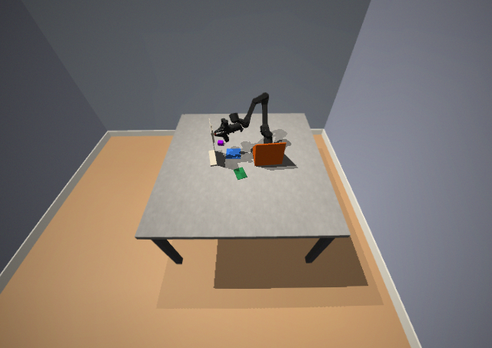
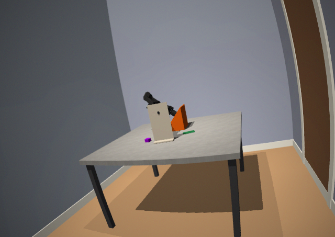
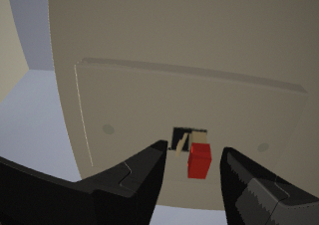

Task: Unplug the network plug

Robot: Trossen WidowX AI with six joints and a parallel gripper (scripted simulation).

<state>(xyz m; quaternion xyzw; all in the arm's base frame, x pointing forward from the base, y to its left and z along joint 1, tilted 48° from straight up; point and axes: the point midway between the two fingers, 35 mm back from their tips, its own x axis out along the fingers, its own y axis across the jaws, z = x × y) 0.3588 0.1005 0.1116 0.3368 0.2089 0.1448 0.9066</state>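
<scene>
Now: gripper tip 25 cm above the blue marked square, 12 cm past it and 5 cm to the left of it. The rest, counted from my gripper tip: beige panel (10 cm below, 3 cm ahead, 1 cm to the left).
</scene>
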